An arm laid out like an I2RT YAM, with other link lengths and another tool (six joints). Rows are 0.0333 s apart.
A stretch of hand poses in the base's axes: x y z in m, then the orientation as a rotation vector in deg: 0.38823, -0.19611, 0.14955, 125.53, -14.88, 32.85; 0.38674, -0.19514, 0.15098, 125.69, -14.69, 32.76; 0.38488, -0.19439, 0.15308, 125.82, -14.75, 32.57; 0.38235, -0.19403, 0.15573, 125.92, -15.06, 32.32; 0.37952, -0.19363, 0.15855, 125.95, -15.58, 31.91; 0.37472, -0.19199, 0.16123, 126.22, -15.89, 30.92; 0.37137, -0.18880, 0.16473, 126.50, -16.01, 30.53; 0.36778, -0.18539, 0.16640, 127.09, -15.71, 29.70
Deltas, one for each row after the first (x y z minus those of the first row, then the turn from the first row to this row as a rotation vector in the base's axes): -0.00149, 0.00097, 0.00143, 0.10, 0.15, 0.13; -0.00335, 0.00172, 0.00353, 0.22, 0.28, 0.05; -0.00588, 0.00208, 0.00618, 0.38, 0.36, -0.23; -0.00871, 0.00248, 0.00900, 0.51, 0.48, -0.72; -0.01351, 0.00412, 0.01168, 0.77, 1.11, -1.24; -0.01686, 0.00731, 0.01518, 1.04, 1.37, -1.39; -0.02045, 0.01072, 0.01685, 1.47, 2.13, -1.35
